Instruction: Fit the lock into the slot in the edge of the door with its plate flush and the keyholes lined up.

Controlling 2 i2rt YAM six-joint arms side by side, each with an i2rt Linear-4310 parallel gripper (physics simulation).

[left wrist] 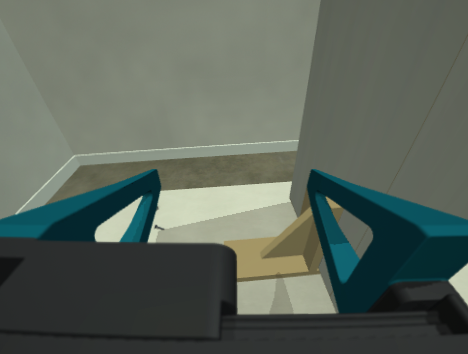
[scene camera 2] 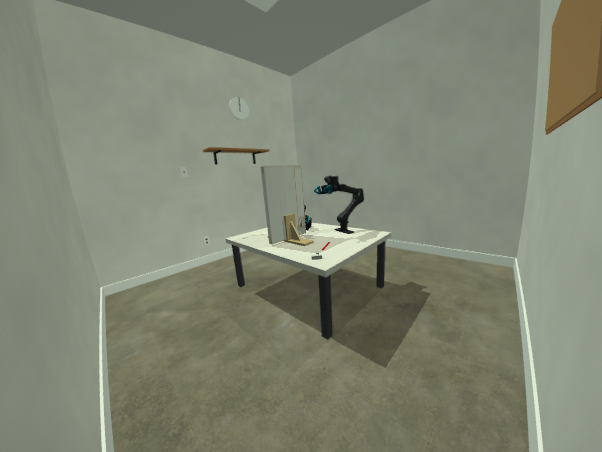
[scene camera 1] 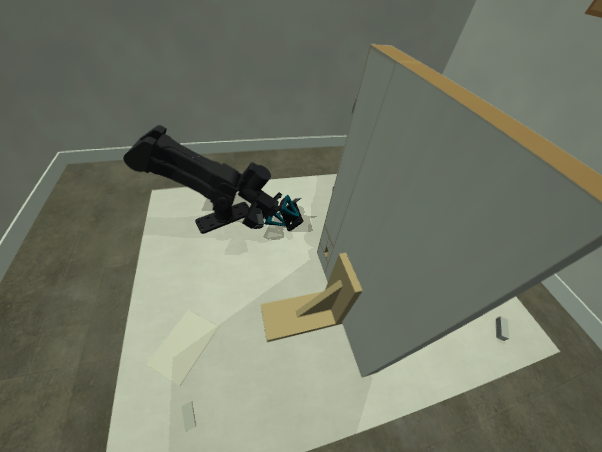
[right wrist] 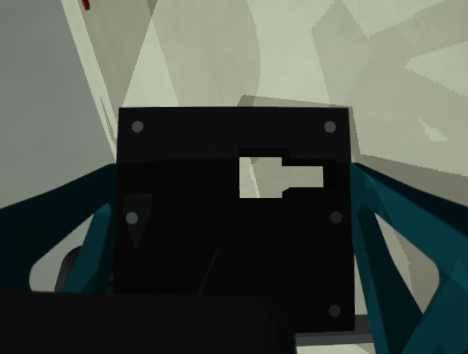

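The black lock [right wrist: 200, 225] has a flat case with round rivets and a stepped cutout. My right gripper [right wrist: 234, 178] [scene camera 1: 291, 212] is shut on it, a finger at each side, above the table and left of the door in scene camera 1. The tall grey door [scene camera 1: 450, 200] [scene camera 2: 281, 200] [left wrist: 370, 100] stands upright. A small tan-lined opening [scene camera 1: 326, 251] shows low near its left edge; the slot itself is hard to make out. The lock is apart from the door. My left gripper [left wrist: 233, 177] [scene camera 2: 317, 190] is open and empty, raised above the table beside the door.
A wooden bracket [scene camera 1: 280, 320] [scene camera 2: 303, 242] [left wrist: 250, 270] with a slanted brace stands against the door's foot. A pale sheet [scene camera 1: 187, 345], a small block [scene camera 1: 189, 416] and a grey block [scene camera 1: 504, 329] lie on the table [scene camera 1: 240, 400]. A red stick [scene camera 2: 326, 246] [right wrist: 86, 4] and a screw [left wrist: 159, 227] also show.
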